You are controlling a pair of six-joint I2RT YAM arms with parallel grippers.
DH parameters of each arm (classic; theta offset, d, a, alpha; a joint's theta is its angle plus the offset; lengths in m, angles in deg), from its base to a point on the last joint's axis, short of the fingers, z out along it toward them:
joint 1: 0 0.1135 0.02 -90
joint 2: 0 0 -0.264 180
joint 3: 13.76 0 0.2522 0
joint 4: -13.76 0 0.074 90
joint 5: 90 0 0 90
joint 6: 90 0.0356 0 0
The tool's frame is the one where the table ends.
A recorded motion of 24 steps. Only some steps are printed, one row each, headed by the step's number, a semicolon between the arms.
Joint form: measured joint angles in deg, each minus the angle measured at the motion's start. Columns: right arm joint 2, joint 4, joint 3, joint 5, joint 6, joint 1; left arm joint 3, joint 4, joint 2, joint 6, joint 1, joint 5.
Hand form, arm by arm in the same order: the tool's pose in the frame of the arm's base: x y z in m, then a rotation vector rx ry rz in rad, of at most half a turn. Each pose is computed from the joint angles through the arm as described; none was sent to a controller.
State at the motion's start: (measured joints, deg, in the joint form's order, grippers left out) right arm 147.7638 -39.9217 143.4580 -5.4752 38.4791 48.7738; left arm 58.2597 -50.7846 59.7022 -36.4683 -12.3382 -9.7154
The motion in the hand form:
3: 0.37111 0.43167 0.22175 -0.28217 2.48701 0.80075; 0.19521 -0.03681 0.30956 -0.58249 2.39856 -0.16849
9: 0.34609 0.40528 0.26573 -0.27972 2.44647 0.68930; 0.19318 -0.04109 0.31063 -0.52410 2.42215 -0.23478
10: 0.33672 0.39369 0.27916 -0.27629 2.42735 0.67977; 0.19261 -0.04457 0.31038 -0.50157 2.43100 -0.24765
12: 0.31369 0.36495 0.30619 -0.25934 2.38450 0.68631; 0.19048 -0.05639 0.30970 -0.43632 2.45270 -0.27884
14: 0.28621 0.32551 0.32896 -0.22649 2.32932 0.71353; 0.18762 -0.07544 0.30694 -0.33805 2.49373 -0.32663
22: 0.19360 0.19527 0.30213 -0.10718 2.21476 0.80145; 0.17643 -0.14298 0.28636 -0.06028 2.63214 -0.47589
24: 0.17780 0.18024 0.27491 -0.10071 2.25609 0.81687; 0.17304 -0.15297 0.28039 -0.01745 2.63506 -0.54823
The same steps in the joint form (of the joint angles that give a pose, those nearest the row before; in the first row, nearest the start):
3: -0.33 -0.48 -0.03 0.68 -0.39 0.24; -0.13 0.00 -0.41 0.04 0.00 0.42
9: -12.96 -0.33 -12.89 6.32 -2.32 0.79; -0.11 0.00 -0.79 1.07 -0.77 3.63
10: -17.75 0.98 -18.25 7.26 -2.64 0.81; -0.11 -0.02 -0.72 1.09 -1.73 3.96
12: -28.39 4.13 -29.82 8.44 -2.69 0.76; -0.09 0.00 -0.46 0.72 -5.14 4.22
14: -40.79 8.44 -43.23 9.07 -2.36 0.20; -0.02 0.07 0.55 -0.09 -10.43 4.83
22: -78.01 23.61 -88.15 8.42 -0.07 -3.15; -0.39 3.06 6.95 -4.87 -27.01 7.61
24: -82.55 25.57 -96.41 6.99 1.18 -3.17; -1.88 6.12 7.26 -5.75 -29.16 9.60

